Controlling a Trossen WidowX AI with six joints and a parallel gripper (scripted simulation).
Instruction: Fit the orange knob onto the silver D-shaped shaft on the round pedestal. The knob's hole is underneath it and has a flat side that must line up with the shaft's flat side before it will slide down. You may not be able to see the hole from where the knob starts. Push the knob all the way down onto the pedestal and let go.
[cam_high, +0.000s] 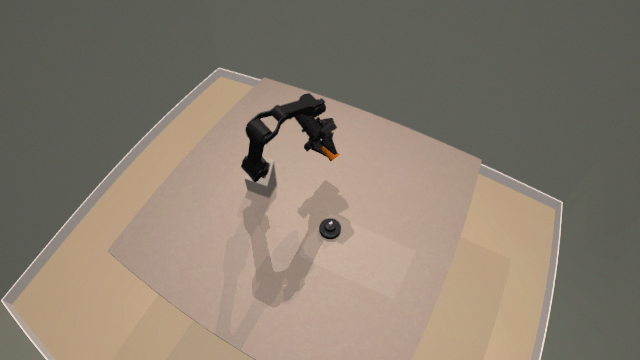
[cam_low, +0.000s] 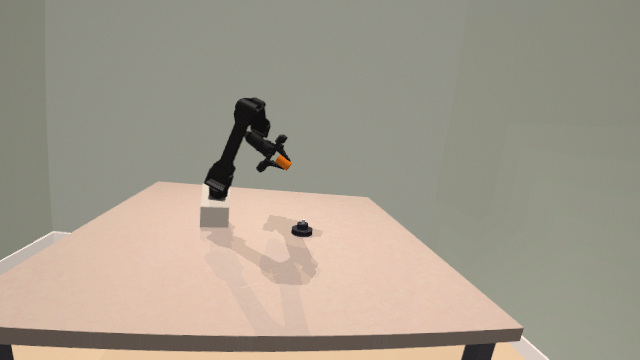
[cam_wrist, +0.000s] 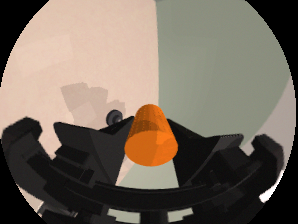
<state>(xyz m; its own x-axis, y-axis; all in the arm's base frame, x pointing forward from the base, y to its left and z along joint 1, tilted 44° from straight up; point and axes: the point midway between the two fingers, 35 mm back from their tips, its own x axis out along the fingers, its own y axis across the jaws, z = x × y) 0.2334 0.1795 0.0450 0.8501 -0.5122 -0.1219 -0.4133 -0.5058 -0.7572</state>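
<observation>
The orange knob lies 30 mm behind my gripper tip, 20 mm above it and 10 mm to the left of it. From my gripper tip the other things lie so: round pedestal: 220 mm below, 150 mm to the right, 70 mm ahead.
</observation>
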